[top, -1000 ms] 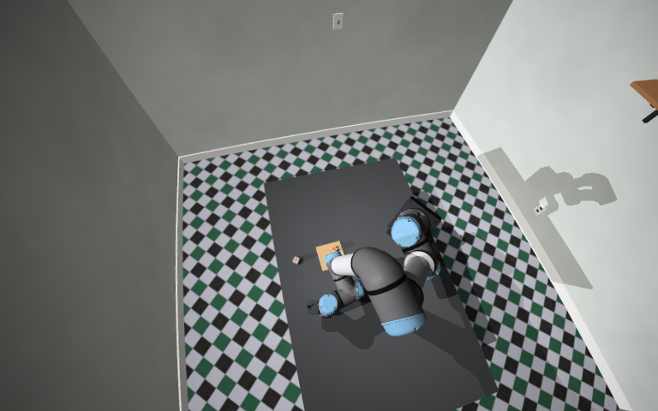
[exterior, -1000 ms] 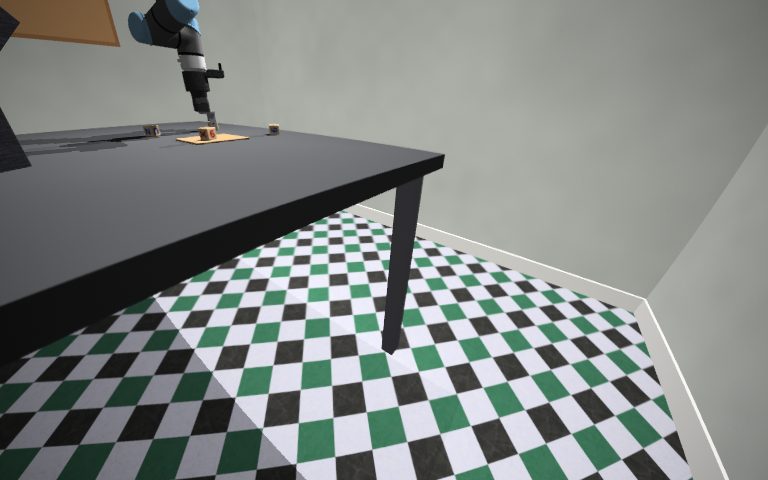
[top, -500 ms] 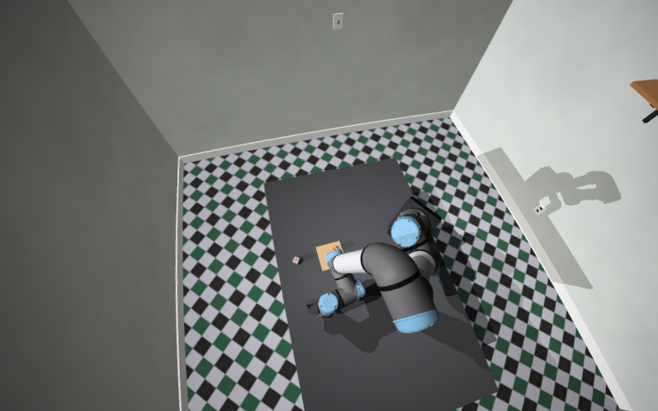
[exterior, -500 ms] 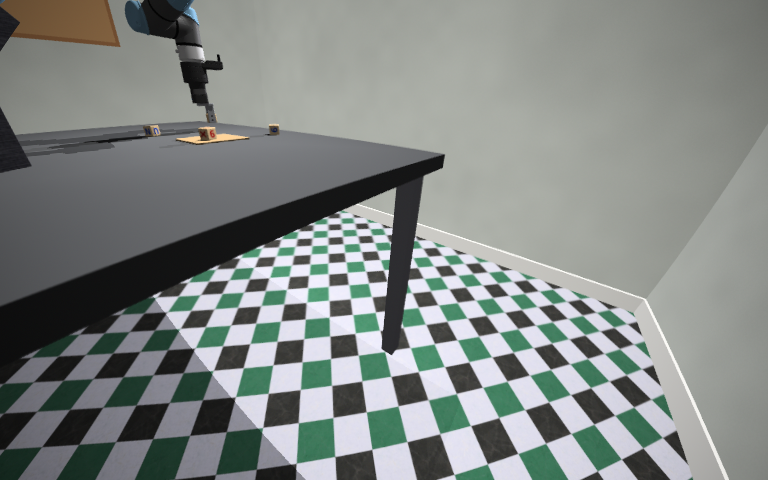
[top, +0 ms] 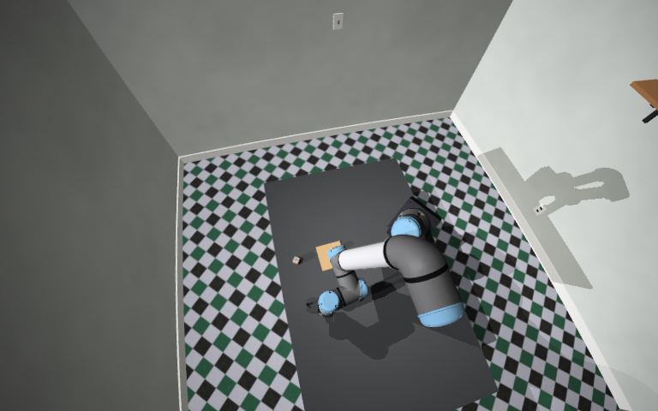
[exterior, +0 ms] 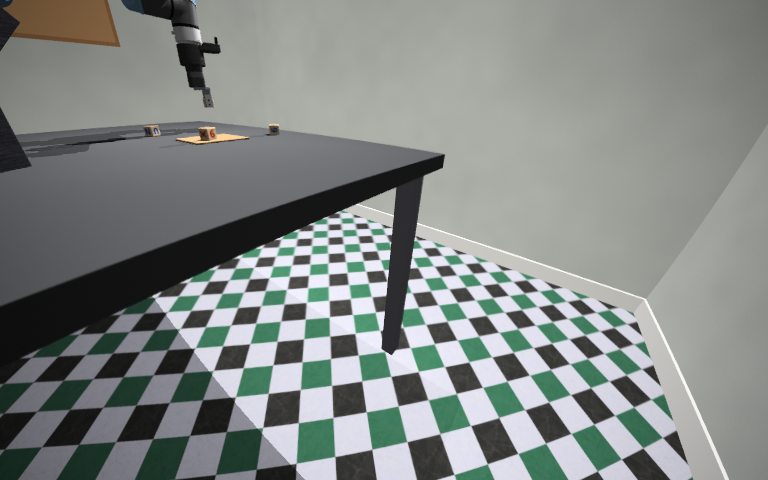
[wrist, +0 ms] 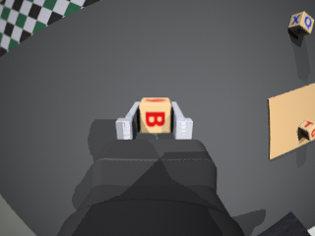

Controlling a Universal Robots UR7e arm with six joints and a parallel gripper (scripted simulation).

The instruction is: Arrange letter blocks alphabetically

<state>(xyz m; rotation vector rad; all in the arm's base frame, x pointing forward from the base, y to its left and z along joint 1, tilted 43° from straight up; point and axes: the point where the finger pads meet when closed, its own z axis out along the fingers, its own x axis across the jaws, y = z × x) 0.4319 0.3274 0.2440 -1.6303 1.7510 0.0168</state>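
Now: the mat 2 cm behind my hand, 30 cm to the right of it and 10 cm below it. Round my hand: G block 3 cm behind, 33 cm to the right, 8 cm below.
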